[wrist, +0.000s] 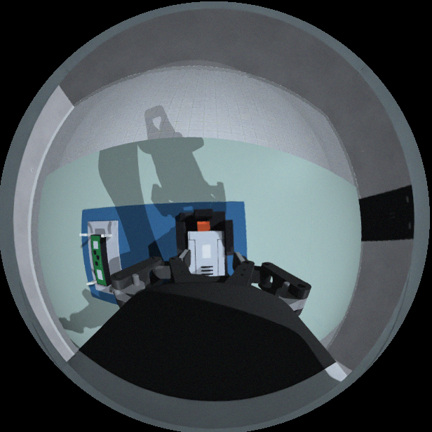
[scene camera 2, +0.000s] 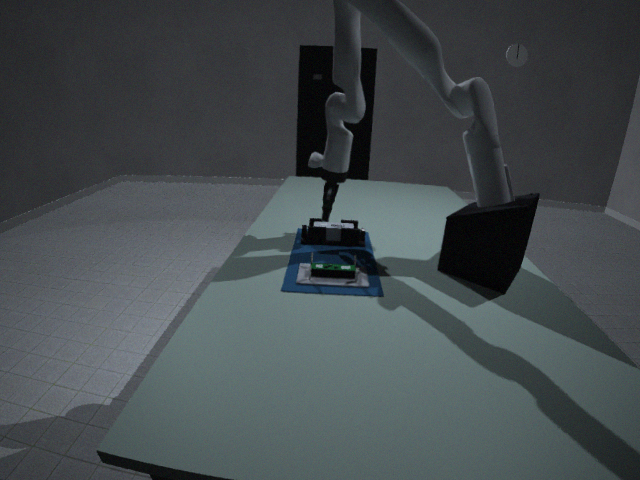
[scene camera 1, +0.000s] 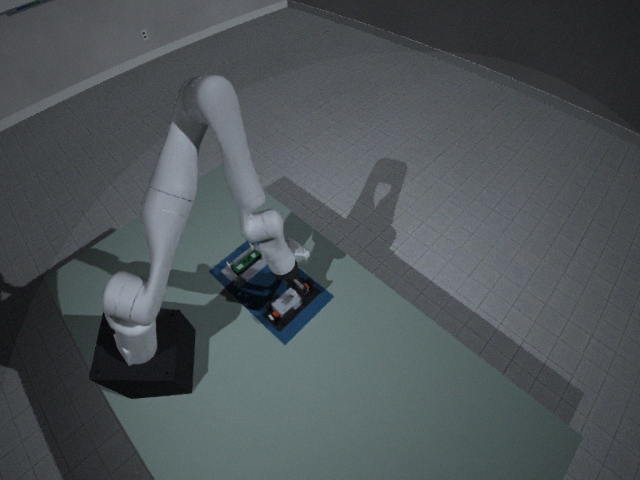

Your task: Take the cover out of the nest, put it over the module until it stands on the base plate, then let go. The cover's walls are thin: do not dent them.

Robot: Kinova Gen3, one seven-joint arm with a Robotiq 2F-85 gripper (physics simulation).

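Note:
The light grey cover (scene camera 1: 285, 302) (scene camera 2: 336, 225) (wrist: 206, 242) sits in the black nest (scene camera 1: 280, 324) (scene camera 2: 310, 238) (wrist: 180, 230), with an orange part beside its end. My gripper (scene camera 1: 296, 283) (scene camera 2: 325, 217) (wrist: 211, 258) is over the nest, pointing down. Its fingers are partly open, one on each side of the cover; in the wrist view a gap shows beside the right finger. Contact at the left finger cannot be told. The module with a green board (scene camera 1: 246, 262) (scene camera 2: 330, 268) (wrist: 97, 260) stands on the grey base plate (scene camera 1: 227, 272) (scene camera 2: 303, 280) (wrist: 113, 231). Parts of the fingertips are hidden.
Nest and base plate share a blue mat (scene camera 1: 289, 335) (scene camera 2: 290, 287) (wrist: 238, 212) on the pale green table (scene camera 1: 361, 387) (scene camera 2: 310, 361) (wrist: 280, 190). Thin upright pins stand by the module's ends. The robot's black base block (scene camera 1: 149, 361) (scene camera 2: 485, 237) stands to the side of the mat.

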